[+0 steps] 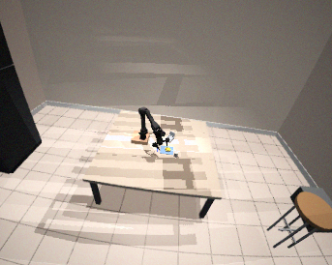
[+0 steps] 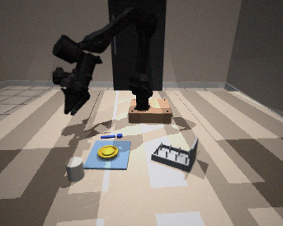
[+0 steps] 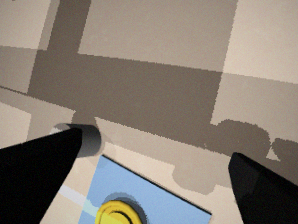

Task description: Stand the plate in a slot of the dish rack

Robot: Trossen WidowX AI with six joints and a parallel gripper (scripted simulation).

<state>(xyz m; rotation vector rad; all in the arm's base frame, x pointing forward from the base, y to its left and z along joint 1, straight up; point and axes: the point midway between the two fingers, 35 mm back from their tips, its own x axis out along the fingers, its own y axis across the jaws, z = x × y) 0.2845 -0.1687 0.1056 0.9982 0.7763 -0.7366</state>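
My gripper tip is now 140 mm to the right of the yellow plate, 110 mm above it and 20 mm short of it. The rest, counted from my gripper tip: blue spoon 120 mm below, 110 mm to the left, 100 mm behind; blue mat 140 mm to the left, 120 mm below, 10 mm ahead; grey cup 130 mm ahead, 100 mm below, 90 mm to the left.
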